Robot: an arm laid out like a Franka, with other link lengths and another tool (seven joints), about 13 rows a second.
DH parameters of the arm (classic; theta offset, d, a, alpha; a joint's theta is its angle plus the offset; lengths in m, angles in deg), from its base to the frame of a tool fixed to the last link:
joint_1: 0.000 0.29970 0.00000 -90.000
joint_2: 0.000 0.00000 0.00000 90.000
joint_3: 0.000 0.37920 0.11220 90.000
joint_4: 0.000 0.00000 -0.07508 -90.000
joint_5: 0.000 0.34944 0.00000 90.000
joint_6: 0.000 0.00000 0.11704 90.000
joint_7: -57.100 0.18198 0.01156 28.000
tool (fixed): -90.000 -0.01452 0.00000 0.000
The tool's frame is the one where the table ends.
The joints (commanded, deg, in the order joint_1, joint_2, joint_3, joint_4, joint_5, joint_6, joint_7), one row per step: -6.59, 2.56, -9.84, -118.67, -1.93, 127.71, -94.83; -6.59, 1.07, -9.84, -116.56, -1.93, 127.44, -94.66; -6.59, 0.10, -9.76, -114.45, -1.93, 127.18, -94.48; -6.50, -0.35, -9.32, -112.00, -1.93, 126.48, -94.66; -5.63, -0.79, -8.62, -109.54, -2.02, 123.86, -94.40; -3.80, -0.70, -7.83, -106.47, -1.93, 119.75, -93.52
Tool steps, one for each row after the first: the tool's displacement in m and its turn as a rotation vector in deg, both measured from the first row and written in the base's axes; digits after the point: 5 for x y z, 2 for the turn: 0.00546, -0.00207, 0.03220, -0.67, -3.26, -0.17; 0.01078, -0.00317, 0.05962, -1.28, -6.01, -0.27; 0.01772, 0.00035, 0.08383, -1.82, -8.13, 0.42; 0.02203, 0.01592, 0.10327, -1.79, -8.42, 1.69; 0.02767, 0.04319, 0.11875, -1.18, -7.44, 3.27
